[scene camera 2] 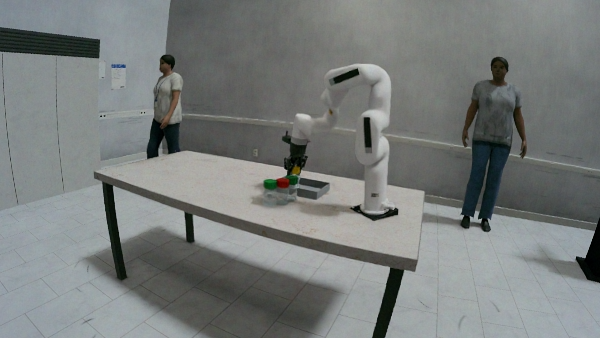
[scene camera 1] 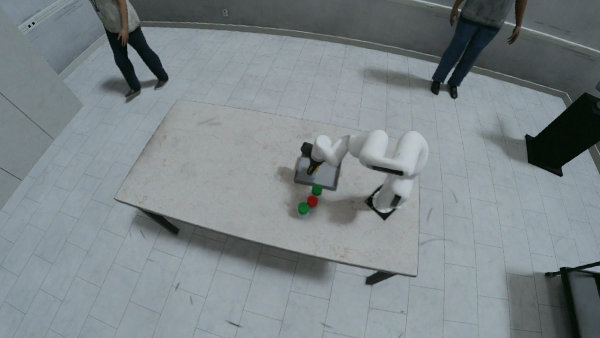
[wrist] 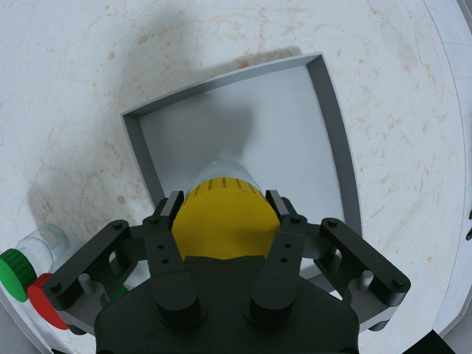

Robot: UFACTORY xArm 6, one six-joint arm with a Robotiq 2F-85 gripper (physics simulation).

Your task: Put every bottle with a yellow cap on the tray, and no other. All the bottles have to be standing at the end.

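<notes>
My gripper (scene camera 1: 312,167) (scene camera 2: 295,165) (wrist: 224,202) is shut on the yellow-capped bottle (scene camera 1: 315,171) (scene camera 2: 296,171) (wrist: 226,222), upright over the grey tray (scene camera 1: 330,176) (scene camera 2: 314,193) (wrist: 340,155). The bottle's base is hidden, so I cannot tell its height above the tray floor. Outside the tray, a green-capped bottle (scene camera 1: 303,209) (scene camera 2: 270,184) (wrist: 16,276), a red-capped bottle (scene camera 1: 312,201) (scene camera 2: 283,183) (wrist: 46,303) and a second green-capped bottle (scene camera 1: 317,190) (scene camera 2: 292,178) stand close together in a row. The second green cap is mostly hidden behind the gripper in the wrist view.
The tray has low raised walls. The second green-capped bottle is close to its near edge. The arm's base (scene camera 1: 385,204) (scene camera 2: 375,212) stands on the table (scene camera 1: 200,165) (scene camera 2: 200,177), to the right of the bottles. Two people stand beyond the table.
</notes>
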